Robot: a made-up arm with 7 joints.
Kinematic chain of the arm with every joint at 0, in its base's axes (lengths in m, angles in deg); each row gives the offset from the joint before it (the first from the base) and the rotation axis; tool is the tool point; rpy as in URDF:
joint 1: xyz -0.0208 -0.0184 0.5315 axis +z
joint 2: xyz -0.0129 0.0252 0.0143 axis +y
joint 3: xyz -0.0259 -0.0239 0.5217 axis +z
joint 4: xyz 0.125 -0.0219 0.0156 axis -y
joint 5: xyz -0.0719 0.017 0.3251 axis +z
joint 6: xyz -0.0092 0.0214 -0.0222 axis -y
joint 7: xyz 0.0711 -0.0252 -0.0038 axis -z
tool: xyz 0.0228 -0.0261 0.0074 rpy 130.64 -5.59 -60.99
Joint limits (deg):
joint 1: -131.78..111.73
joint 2: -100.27..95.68
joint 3: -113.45..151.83
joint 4: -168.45..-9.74
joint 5: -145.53..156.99
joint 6: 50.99..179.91
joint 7: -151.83..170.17
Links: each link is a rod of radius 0.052 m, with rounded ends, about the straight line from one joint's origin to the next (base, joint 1, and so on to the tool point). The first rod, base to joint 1, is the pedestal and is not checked.
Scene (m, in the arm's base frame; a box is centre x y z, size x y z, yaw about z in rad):
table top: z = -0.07
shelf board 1: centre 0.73 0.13 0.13 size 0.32 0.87 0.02 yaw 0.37
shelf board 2: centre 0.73 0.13 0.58 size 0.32 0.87 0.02 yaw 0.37
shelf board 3: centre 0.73 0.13 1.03 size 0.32 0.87 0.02 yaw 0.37
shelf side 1: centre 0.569 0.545 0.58 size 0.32 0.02 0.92 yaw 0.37
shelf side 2: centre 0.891 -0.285 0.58 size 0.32 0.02 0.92 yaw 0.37
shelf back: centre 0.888 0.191 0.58 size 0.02 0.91 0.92 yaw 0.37
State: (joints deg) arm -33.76 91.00 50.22 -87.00 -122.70 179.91 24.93
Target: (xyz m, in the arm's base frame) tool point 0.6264 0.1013 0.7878
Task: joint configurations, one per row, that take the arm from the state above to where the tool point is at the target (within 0.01 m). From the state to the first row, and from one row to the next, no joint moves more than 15 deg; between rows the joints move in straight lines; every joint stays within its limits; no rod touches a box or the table.
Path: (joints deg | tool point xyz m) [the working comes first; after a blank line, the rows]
Joints at the target: -30.93 61.88 71.30 -94.94 -125.22 179.91 23.18
Straight joint move there: touches shelf board 2.

1: -39.64 89.49 46.94 -100.69 -127.67 179.91 23.65 | 0.6153 -0.0586 0.3497
2: -45.52 87.98 43.65 -114.38 -132.63 179.91 22.38 | 0.5380 -0.0887 0.3490
3: -51.40 86.48 40.37 -128.07 -137.60 179.91 21.10 | 0.4552 -0.1172 0.3614
4: -51.79 75.85 53.97 -130.63 -137.87 179.91 20.27 | 0.4828 -0.0922 0.5145
5: -52.17 65.23 67.57 -133.19 -138.14 179.91 19.43 | 0.4663 -0.0464 0.6620
6: -52.55 54.61 81.17 -135.75 -138.41 179.91 18.60 | 0.4086 0.0169 0.7878
7: -45.35 57.03 77.88 -122.15 -134.01 179.91 20.13 | 0.4887 0.0450 0.7901
8: -38.14 59.46 74.59 -108.55 -129.61 179.91 21.65 | 0.5619 0.0731 0.7901
9: -30.93 61.88 71.30 -94.94 -125.22 179.91 23.18 | 0.6264 0.1013 0.7878

